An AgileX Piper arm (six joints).
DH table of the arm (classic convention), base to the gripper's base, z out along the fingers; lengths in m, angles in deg. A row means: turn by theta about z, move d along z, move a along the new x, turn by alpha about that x. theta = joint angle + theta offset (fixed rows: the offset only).
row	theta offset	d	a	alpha
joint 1	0	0.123	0	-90
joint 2	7.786	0	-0.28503	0
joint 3	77.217	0	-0.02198	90
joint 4	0	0.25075	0	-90
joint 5	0	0	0	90
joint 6	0	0.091	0	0
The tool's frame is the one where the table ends.
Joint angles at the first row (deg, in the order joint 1, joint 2, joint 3, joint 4, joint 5, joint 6):
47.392, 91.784, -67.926, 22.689, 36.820, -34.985
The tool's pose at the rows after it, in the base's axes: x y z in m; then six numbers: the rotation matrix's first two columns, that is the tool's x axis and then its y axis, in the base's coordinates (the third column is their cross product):
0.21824 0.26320 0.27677 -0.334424 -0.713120 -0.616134 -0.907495 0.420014 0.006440
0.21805 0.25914 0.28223 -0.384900 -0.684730 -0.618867 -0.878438 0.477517 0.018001
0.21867 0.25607 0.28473 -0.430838 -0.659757 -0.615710 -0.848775 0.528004 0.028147
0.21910 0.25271 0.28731 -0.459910 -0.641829 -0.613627 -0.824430 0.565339 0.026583
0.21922 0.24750 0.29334 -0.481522 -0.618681 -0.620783 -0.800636 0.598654 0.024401
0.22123 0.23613 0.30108 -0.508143 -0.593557 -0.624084 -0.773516 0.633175 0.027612
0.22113 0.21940 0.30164 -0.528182 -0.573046 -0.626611 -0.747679 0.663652 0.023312
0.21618 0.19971 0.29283 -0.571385 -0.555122 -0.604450 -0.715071 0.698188 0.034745
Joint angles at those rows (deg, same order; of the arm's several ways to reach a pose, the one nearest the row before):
47.392, 90.867, -67.926, 18.726, 36.928, -29.117
47.391, 89.816, -67.925, 15.869, 36.930, -23.333
47.392, 89.269, -67.925, 13.092, 37.022, -18.033
47.391, 88.667, -67.875, 10.292, 37.193, -13.774
47.130, 87.523, -67.875, 8.015, 37.474, -10.291
45.631, 85.807, -67.731, 7.041, 38.685, -8.485
43.591, 83.327, -65.225, 6.535, 38.423, -8.051
41.453, 80.497, -60.736, 6.683, 38.363, -7.422

